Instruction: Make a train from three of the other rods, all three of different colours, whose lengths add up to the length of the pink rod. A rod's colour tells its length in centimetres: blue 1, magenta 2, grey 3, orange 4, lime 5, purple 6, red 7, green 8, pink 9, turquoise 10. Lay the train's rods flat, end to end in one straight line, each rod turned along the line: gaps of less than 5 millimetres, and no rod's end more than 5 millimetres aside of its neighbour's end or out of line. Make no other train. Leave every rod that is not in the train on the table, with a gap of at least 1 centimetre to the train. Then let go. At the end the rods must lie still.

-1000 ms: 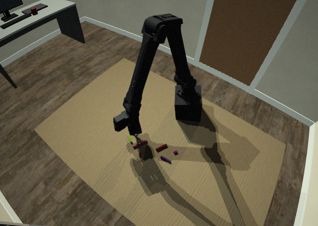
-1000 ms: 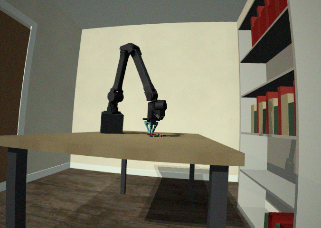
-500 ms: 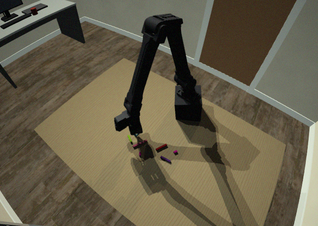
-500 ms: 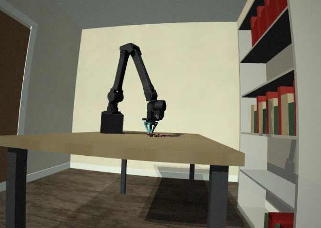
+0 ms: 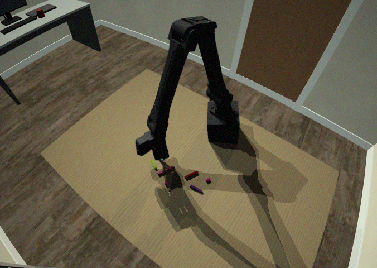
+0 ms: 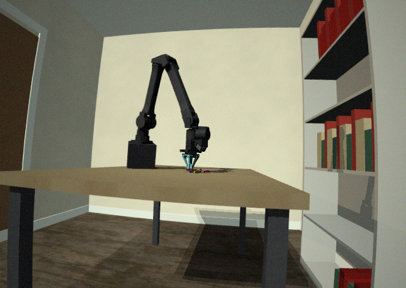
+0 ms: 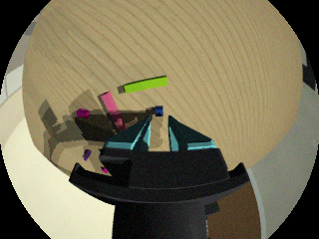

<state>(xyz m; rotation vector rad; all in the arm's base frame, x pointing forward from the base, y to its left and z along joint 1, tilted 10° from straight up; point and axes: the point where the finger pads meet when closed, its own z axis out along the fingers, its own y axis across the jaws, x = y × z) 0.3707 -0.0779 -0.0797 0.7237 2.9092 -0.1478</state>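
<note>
Now: the blue rod 20 mm below my hand. The rest, counted from my hand: red rod: 160 mm to the left, 60 mm behind, 20 mm below; then pink rod: 60 mm to the left, 20 mm below, 20 mm ahead; then lime rod: 40 mm ahead, 20 mm below, 10 mm to the right.
</note>
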